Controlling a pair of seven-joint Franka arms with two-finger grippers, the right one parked.
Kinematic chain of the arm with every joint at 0, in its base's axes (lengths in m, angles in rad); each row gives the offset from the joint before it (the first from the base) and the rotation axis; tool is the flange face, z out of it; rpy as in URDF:
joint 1: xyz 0 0 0.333 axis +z
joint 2: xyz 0 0 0 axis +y
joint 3: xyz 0 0 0.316 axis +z
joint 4: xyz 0.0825 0 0 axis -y
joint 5: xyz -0.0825 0 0.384 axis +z
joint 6: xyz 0 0 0 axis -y
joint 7: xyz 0.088 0 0 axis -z
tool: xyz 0 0 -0.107 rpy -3.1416 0 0
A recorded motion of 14 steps. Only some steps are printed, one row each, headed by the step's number.
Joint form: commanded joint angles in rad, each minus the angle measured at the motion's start. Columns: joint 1, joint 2, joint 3, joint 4, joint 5, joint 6, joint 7.
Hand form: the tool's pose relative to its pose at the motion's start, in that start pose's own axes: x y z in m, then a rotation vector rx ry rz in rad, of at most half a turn. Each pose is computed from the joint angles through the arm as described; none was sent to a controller.
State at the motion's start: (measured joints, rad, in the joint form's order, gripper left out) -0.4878 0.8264 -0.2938 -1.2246 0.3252 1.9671 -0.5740
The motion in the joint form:
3: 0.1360 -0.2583 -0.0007 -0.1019 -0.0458 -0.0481 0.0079
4: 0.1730 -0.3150 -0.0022 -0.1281 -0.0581 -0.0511 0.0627
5: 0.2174 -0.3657 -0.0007 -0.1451 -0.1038 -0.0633 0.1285
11: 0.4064 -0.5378 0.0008 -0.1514 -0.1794 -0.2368 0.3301
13: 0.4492 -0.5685 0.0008 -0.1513 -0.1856 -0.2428 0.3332
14: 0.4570 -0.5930 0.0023 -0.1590 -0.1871 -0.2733 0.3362
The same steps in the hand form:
3: 0.0046 -0.1046 -0.1254 -0.0192 0.0879 -0.1386
4: 0.0017 -0.1307 -0.1499 -0.0225 0.1099 -0.1217
5: -0.0012 -0.1613 -0.1723 -0.0495 0.1135 -0.1145
11: -0.0328 -0.2930 -0.2537 -0.0459 0.0830 -0.1267
13: -0.0397 -0.3205 -0.2700 -0.0447 0.1036 -0.1688
14: -0.0490 -0.3257 -0.2780 -0.0361 0.0893 -0.1752

